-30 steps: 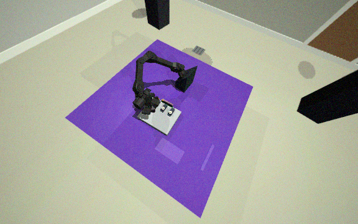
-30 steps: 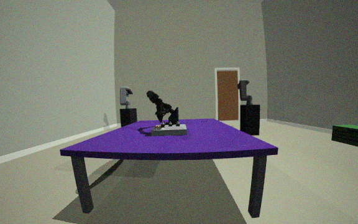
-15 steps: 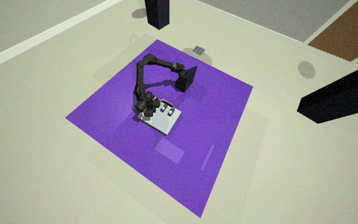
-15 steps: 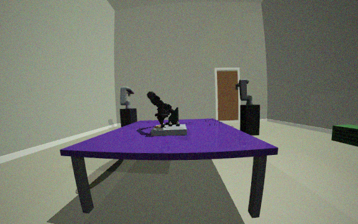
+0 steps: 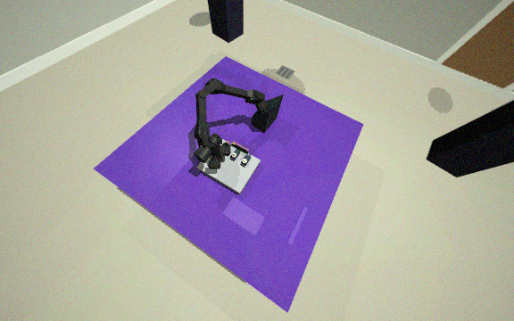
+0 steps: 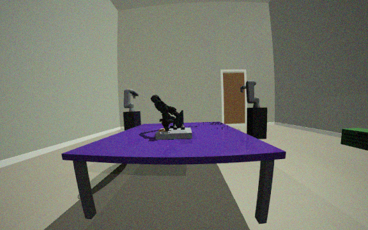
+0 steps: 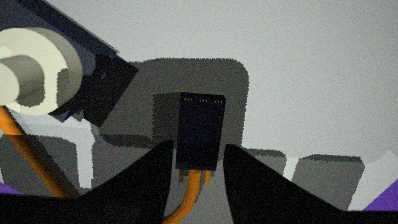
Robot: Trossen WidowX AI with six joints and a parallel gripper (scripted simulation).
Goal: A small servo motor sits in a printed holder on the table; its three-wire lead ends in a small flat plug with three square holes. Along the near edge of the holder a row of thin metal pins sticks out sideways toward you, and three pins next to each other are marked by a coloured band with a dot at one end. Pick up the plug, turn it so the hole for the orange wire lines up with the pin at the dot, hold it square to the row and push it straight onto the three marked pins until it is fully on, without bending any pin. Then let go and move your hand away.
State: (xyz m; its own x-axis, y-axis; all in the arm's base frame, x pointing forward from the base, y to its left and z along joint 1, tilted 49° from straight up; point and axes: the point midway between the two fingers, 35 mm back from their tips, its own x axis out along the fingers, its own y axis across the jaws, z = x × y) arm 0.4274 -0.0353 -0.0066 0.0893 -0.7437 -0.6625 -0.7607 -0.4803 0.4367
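My gripper tip is 13 cm past the yellow band, 1 cm to the right of it and 2 cm below it. From my gripper tip the other things lie so: grey holder (2 cm ahead, 8 cm to the left, 3 cm below).
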